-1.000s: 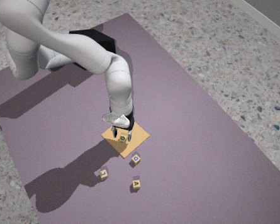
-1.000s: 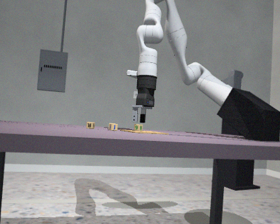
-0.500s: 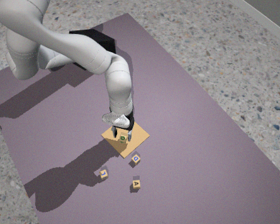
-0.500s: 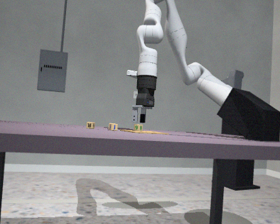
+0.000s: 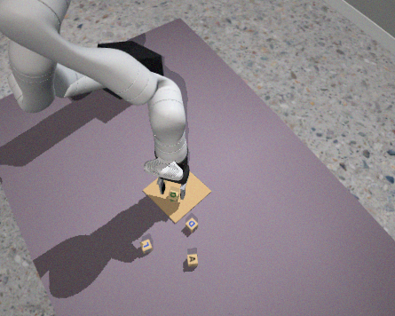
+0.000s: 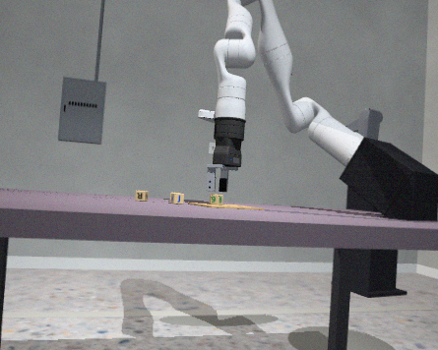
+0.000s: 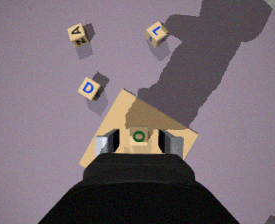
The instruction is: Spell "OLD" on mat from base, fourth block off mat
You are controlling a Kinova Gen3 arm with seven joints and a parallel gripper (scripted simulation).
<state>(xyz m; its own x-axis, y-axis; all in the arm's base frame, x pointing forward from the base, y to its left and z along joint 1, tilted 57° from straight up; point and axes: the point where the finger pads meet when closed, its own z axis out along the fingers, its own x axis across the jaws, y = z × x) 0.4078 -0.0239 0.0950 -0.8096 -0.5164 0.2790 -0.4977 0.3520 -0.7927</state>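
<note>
My hand is 40 mm above the O block. The rest, counted from my hand: L block (60 mm ahead, 150 mm to the right, 40 mm below); then D block (100 mm ahead, 20 mm to the right, 40 mm below); then tan mat (10 mm behind, 20 mm to the left, 50 mm below).
</note>
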